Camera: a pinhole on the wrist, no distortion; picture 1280 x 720 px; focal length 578.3 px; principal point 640.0 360.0 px. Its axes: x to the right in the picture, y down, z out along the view. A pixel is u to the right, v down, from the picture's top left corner.
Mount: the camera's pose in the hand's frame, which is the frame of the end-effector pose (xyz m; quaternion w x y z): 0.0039 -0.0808 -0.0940 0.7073 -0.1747 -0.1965 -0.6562
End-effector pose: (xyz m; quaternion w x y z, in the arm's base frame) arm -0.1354 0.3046 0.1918 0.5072 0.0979 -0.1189 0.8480
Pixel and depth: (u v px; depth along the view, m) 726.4 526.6 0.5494
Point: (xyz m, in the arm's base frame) -0.3038 0.2312 0.6205
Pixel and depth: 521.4 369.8 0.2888
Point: -0.2283 0.2063 0.2963
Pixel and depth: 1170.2 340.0 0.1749
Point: -0.0132 0.3222 0.3364
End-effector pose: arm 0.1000 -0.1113 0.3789 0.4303 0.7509 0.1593 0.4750
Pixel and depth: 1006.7 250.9 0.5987
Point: 0.5838 -0.4232 0.1129
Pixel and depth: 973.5 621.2 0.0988
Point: 0.1539 -0.0467 0.3414
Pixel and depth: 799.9 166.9 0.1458
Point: 0.1271 -0.1423 0.3049
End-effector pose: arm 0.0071 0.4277 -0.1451 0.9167 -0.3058 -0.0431 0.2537
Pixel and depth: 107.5 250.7 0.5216
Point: -0.4063 0.8162 -0.3864
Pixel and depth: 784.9 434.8 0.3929
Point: -0.0422 0.6323 0.0690
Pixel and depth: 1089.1 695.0 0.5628
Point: 0.2122 0.8205 0.4141
